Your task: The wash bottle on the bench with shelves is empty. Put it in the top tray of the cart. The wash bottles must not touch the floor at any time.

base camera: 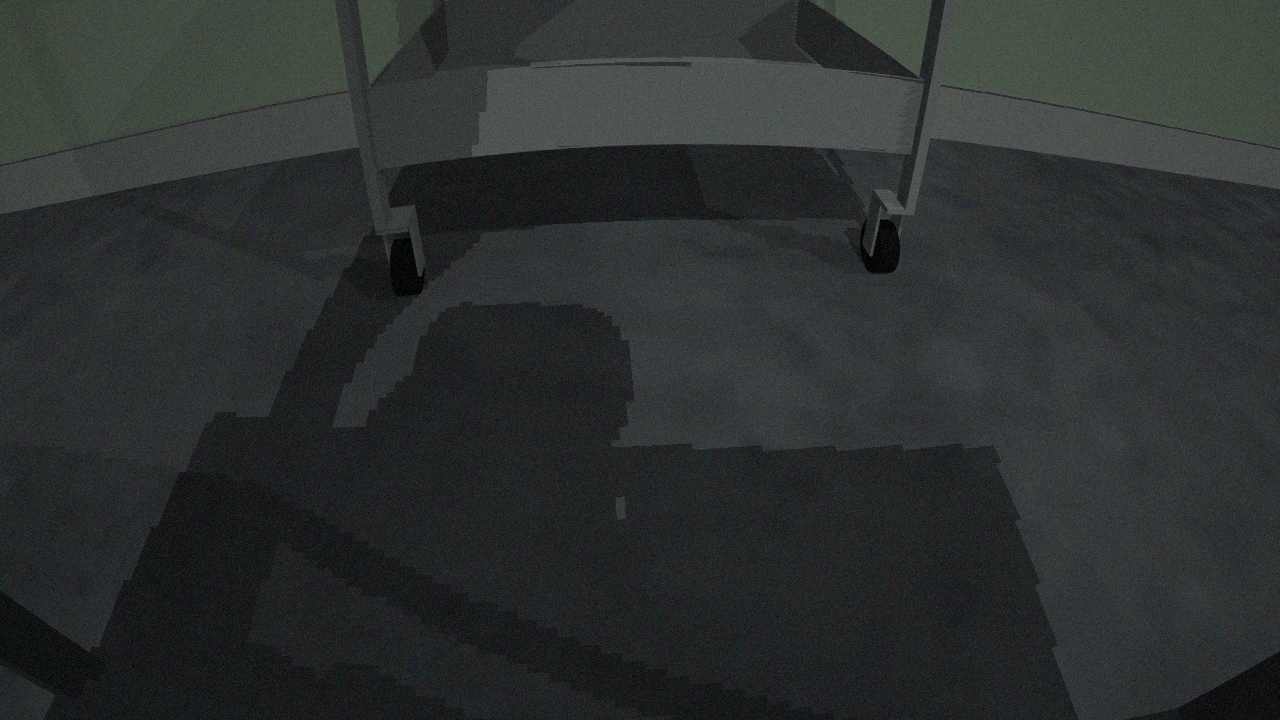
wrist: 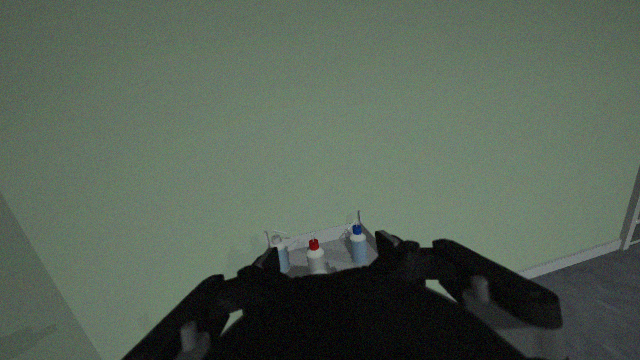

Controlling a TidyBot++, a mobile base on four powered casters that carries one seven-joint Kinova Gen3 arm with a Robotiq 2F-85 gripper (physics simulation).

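Frame: origin at the arm's base, x ahead, y left, z up, level; millimetres.
Seen in the pictures: gripper, between the fingertips: point(wrist: 327, 250).
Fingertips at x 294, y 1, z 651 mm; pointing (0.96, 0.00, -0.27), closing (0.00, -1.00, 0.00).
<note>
Pixels of each thing's top centre, then the offset from my fingertips to it. Level surfaces: height alone.
- top tray, height of its surface: 385 mm down
- red-capped bottle, centre of its top: point(wrist: 312, 232) 211 mm down, 408 mm ahead, 44 mm left
- blue-capped bottle, centre of its top: point(wrist: 354, 220) 211 mm down, 443 mm ahead, 107 mm right
- grey-capped bottle, centre of its top: point(wrist: 276, 229) 211 mm down, 468 mm ahead, 181 mm left
- floor, height of its surface: 1048 mm down
In the wrist view, three wash bottles stand in the top tray point(wrist: 336, 254) of the cart, low in the picture. The red-capped bottle point(wrist: 316, 259) is in the middle and looks whitish, with no blue showing. The blue-capped bottle point(wrist: 359, 248) at the right and the grey-capped bottle point(wrist: 284, 258) at the left have blue bodies. My gripper point(wrist: 327, 250) is open and empty, apart from the bottles, which show beyond and between its fingers. The cart point(base camera: 698, 107) stands ahead in the base view, where its lower shelf and front wheels show. The bench with shelves does not show clearly.
A green wall point(base camera: 1109, 62) point(wrist: 320, 125) rises behind the cart, with a pale baseboard point(base camera: 1118, 134) point(wrist: 575, 259) along the floor point(base camera: 805, 358) point(wrist: 600, 300). Part of a pale frame point(wrist: 631, 215) stands at the right edge of the wrist view. Shadows lie across the floor before the cart.
</note>
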